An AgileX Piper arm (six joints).
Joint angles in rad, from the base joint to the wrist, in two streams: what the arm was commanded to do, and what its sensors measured. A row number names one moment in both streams.
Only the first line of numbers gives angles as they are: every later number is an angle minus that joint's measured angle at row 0.
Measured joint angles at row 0: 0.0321, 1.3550, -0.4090, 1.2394, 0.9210, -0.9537
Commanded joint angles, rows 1 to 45: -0.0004, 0.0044, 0.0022, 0.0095, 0.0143, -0.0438; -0.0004, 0.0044, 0.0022, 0.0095, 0.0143, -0.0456; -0.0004, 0.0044, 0.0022, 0.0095, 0.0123, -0.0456; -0.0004, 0.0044, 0.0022, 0.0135, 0.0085, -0.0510; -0.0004, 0.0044, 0.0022, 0.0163, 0.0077, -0.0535; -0.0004, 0.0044, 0.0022, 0.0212, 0.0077, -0.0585; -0.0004, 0.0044, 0.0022, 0.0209, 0.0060, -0.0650; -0.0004, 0.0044, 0.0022, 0.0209, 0.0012, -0.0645; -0.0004, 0.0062, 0.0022, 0.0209, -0.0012, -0.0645; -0.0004, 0.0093, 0.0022, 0.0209, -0.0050, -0.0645; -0.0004, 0.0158, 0.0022, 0.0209, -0.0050, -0.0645; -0.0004, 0.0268, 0.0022, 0.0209, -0.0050, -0.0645; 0.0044, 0.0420, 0.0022, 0.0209, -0.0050, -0.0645; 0.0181, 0.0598, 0.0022, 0.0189, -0.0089, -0.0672; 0.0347, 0.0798, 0.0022, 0.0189, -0.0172, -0.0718; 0.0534, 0.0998, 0.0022, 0.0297, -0.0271, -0.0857; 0.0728, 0.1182, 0.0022, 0.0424, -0.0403, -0.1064; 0.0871, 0.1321, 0.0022, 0.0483, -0.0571, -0.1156; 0.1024, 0.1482, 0.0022, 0.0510, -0.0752, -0.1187; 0.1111, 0.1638, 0.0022, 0.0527, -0.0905, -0.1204; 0.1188, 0.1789, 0.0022, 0.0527, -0.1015, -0.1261; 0.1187, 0.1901, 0.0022, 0.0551, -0.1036, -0.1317; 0.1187, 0.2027, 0.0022, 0.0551, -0.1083, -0.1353; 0.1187, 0.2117, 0.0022, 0.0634, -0.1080, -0.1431; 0.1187, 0.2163, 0.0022, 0.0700, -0.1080, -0.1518; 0.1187, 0.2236, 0.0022, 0.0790, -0.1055, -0.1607; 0.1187, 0.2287, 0.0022, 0.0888, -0.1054, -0.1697; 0.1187, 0.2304, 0.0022, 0.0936, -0.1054, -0.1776; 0.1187, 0.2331, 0.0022, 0.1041, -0.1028, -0.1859; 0.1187, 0.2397, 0.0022, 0.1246, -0.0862, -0.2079; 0.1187, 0.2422, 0.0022, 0.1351, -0.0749, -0.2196; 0.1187, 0.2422, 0.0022, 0.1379, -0.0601, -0.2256; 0.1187, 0.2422, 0.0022, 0.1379, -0.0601, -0.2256; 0.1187, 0.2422, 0.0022, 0.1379, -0.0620, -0.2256; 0.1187, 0.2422, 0.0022, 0.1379, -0.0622, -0.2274; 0.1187, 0.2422, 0.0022, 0.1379, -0.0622, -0.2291; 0.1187, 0.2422, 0.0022, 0.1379, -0.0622, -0.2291; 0.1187, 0.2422, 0.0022, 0.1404, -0.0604, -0.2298; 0.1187, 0.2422, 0.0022, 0.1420, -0.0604, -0.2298; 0.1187, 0.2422, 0.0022, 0.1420, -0.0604, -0.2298; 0.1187, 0.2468, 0.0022, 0.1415, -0.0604, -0.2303; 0.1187, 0.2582, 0.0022, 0.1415, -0.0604, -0.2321; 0.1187, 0.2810, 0.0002, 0.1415, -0.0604, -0.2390; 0.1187, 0.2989, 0.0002, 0.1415, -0.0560, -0.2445; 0.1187, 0.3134, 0.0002, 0.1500, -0.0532, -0.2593
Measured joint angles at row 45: 0.1168, 0.2697, -0.0018, 0.1373, -0.0662, -0.2241
